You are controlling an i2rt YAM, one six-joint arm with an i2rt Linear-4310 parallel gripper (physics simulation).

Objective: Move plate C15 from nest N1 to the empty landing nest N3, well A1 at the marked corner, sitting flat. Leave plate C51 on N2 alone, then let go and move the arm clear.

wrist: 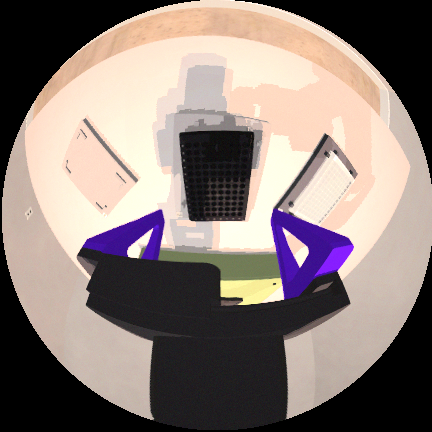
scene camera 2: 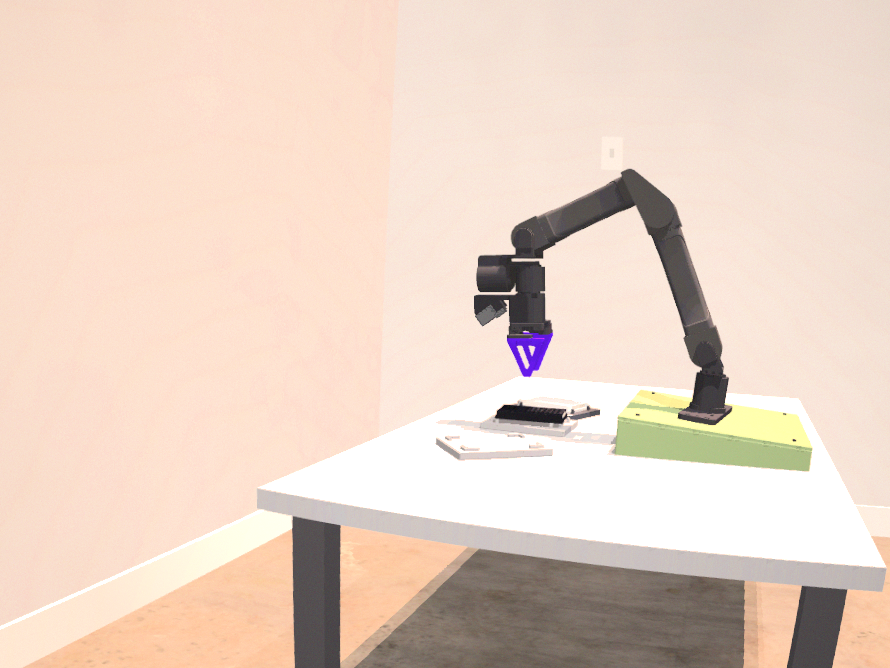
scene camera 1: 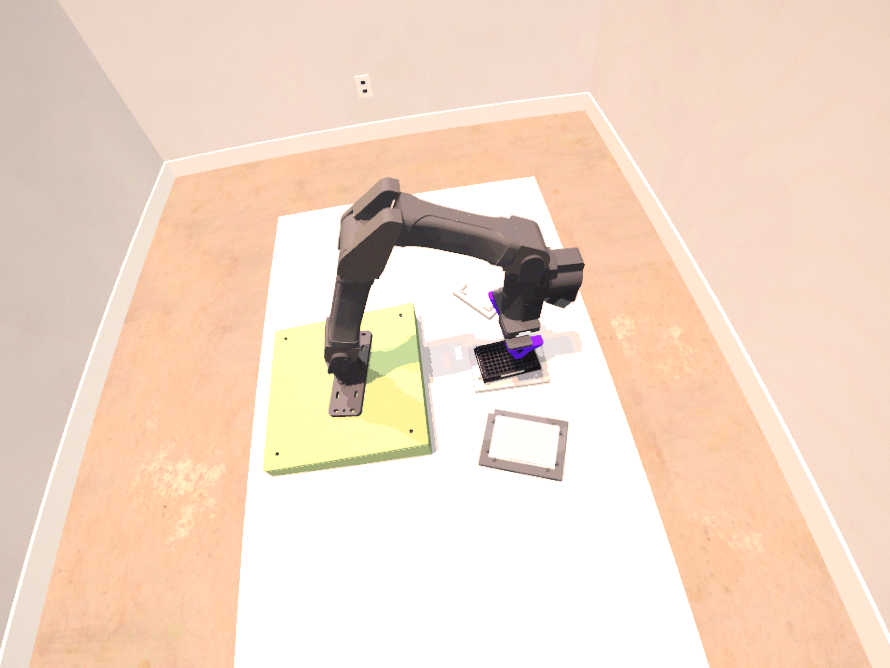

Scene:
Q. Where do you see a black perforated plate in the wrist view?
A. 216, 164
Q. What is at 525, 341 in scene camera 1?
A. The gripper.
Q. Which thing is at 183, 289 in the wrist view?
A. The gripper.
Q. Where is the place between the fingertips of the gripper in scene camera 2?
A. At 531, 373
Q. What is the gripper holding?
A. Nothing.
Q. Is the gripper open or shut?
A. Open.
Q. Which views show the black perforated plate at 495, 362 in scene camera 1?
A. The wrist view, scene camera 2 and scene camera 1: all of them.

